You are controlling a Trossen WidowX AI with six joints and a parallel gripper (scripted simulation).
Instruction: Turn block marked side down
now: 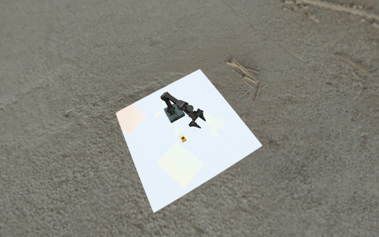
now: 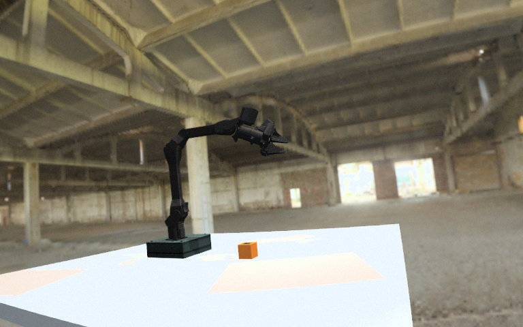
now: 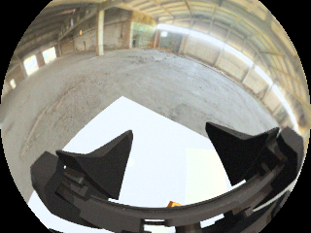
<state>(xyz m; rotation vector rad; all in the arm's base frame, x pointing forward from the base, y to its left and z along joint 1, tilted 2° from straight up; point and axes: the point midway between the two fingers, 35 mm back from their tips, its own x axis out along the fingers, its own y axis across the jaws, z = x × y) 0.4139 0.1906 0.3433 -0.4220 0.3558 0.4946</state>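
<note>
The orange block lies 36 cm below my gripper tip, 21 cm to the right of it and 10 cm behind it.
</note>
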